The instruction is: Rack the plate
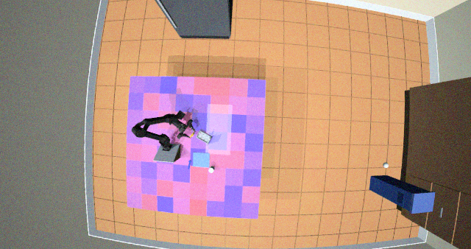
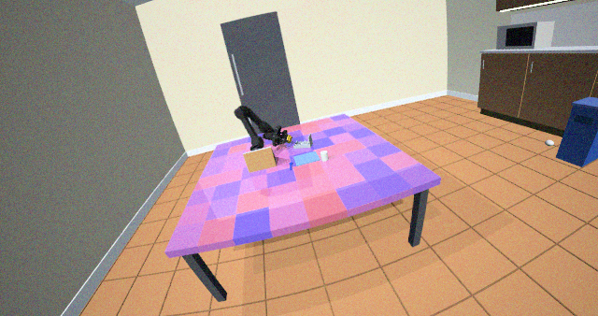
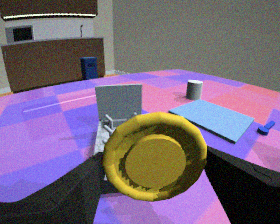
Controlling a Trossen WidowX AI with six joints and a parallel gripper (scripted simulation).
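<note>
Now: gripper tip 8 cm short of the grey dish rack, 4 cm above it and 2 cm to the left of it. Also, from my gripper tip: small white cup (30 cm to the right, 18 cm ahead, 4 cm below); then plate (1 cm behind).
</note>
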